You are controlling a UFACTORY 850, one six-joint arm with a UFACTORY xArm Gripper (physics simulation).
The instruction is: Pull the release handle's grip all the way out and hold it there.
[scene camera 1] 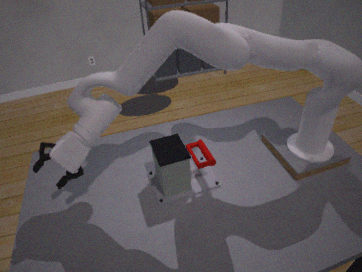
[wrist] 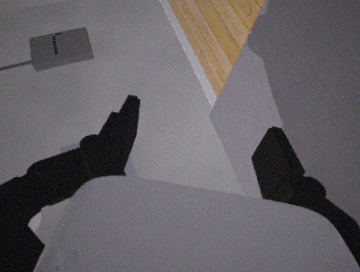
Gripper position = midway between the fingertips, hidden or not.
Note:
In view: the gripper (wrist: 201, 129) and a light base plate (scene camera 1: 203, 179).

